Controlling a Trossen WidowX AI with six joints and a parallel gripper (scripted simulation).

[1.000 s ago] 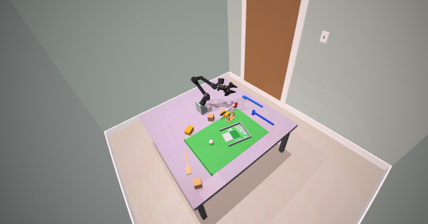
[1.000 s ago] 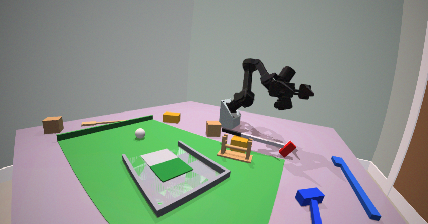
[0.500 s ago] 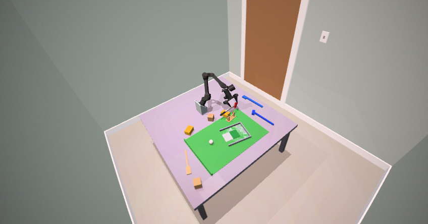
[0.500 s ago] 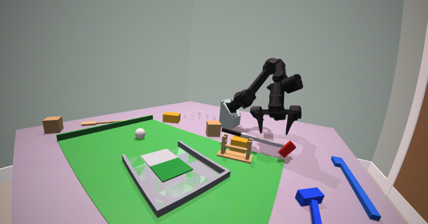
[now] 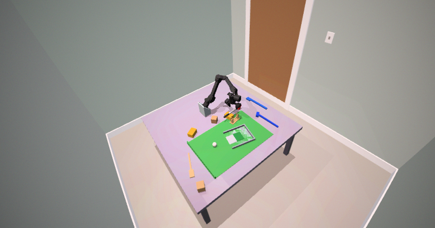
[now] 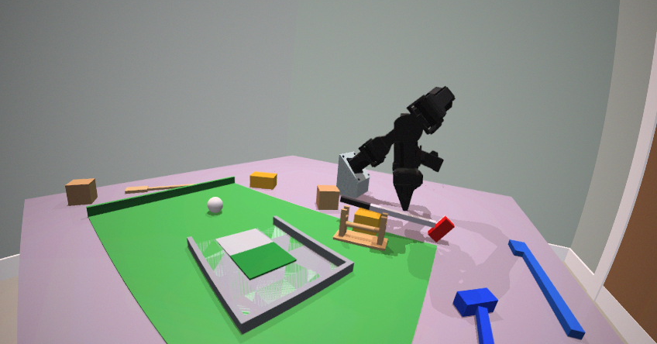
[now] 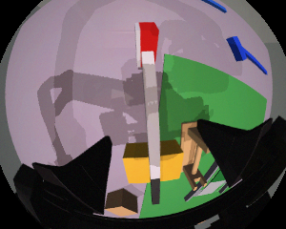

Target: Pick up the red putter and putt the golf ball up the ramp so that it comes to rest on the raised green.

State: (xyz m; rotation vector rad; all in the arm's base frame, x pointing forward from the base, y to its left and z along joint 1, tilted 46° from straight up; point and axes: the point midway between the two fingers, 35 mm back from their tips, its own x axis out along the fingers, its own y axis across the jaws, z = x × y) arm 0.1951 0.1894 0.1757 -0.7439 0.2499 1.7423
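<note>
The red putter lies 30 mm below my gripper tip and 10 mm to the right of it. From my gripper tip the other things lie so: white golf ball: 410 mm to the right, 270 mm ahead, 60 mm below; then blue mallet: 290 mm ahead, 230 mm to the left, 70 mm below; then wooden stand: 100 mm ahead, 60 mm to the right, 40 mm below.
</note>
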